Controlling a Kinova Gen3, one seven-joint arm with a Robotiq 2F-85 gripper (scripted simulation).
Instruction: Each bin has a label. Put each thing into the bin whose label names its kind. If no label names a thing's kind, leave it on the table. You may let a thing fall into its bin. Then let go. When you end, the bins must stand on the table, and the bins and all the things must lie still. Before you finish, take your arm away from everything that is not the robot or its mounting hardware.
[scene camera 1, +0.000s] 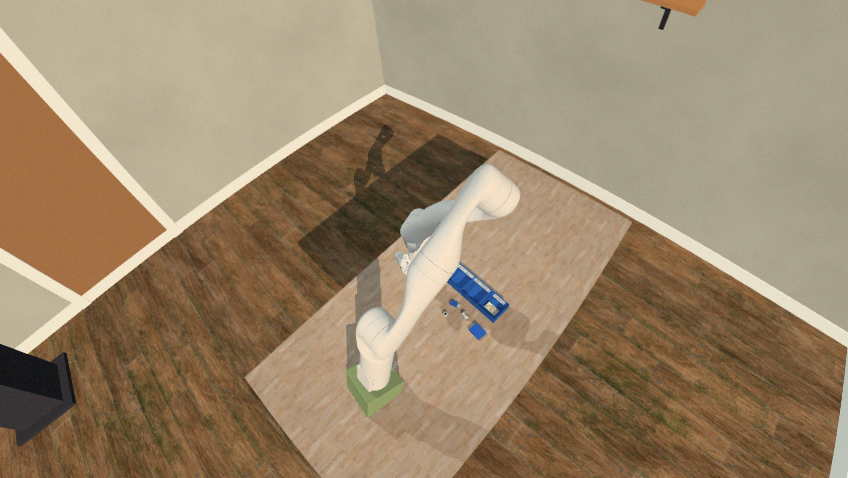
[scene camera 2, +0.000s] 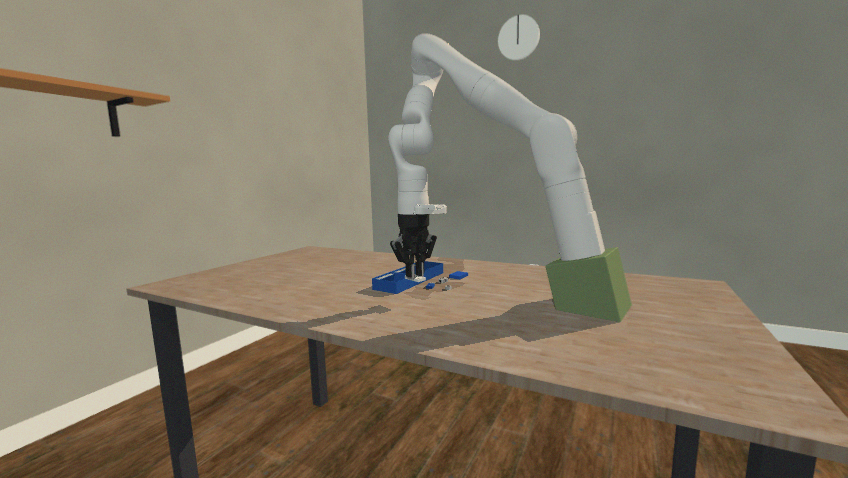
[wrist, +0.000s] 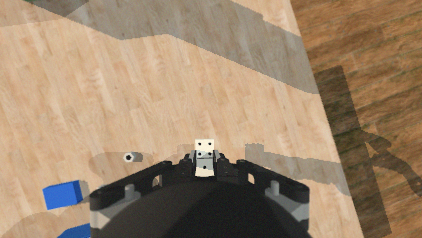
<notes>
In view: my gripper (scene camera 2: 415, 277) and a blue block (wrist: 69, 193).
My gripper is seen too in the wrist view (wrist: 204, 156).
</notes>
